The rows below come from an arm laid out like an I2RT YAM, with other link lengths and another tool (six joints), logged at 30 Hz.
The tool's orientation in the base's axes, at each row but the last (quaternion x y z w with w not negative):
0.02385 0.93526 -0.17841 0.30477
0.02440 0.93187 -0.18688 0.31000
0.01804 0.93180 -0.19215 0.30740
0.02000 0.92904 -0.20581 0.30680
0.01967 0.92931 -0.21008 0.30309
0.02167 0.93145 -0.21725 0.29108
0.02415 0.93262 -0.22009 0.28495
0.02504 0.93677 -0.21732 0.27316
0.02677 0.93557 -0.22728 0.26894
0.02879 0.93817 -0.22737 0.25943
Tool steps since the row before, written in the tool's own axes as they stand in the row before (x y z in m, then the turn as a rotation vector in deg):
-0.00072 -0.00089 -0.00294 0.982 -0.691 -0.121
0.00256 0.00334 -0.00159 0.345 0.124 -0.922
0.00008 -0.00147 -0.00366 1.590 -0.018 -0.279
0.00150 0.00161 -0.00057 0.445 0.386 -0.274
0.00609 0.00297 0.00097 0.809 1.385 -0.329
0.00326 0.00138 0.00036 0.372 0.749 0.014
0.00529 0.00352 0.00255 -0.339 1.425 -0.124
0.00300 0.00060 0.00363 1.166 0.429 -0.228
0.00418 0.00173 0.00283 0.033 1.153 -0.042
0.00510 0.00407 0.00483 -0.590 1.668 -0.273
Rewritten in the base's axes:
-0.00120 0.00024 0.00291 -0.972 -0.667 -0.257
-0.00243 0.00350 -0.00144 -0.783 0.426 0.437
-0.00236 -0.00002 0.00316 -1.449 -0.048 -0.710
-0.00127 0.00156 -0.00105 -0.452 0.421 -0.201
-0.00394 0.00176 -0.00531 -0.615 1.321 -0.747
-0.00228 0.00082 -0.00260 -0.176 0.640 -0.509
-0.00250 0.00167 -0.00615 0.462 1.365 -0.290
-0.00063 -0.00120 -0.00455 -1.034 0.400 -0.606
-0.00188 0.00000 -0.00499 0.150 1.048 -0.459
-0.00142 0.00118 -0.00791 0.667 1.651 -0.184

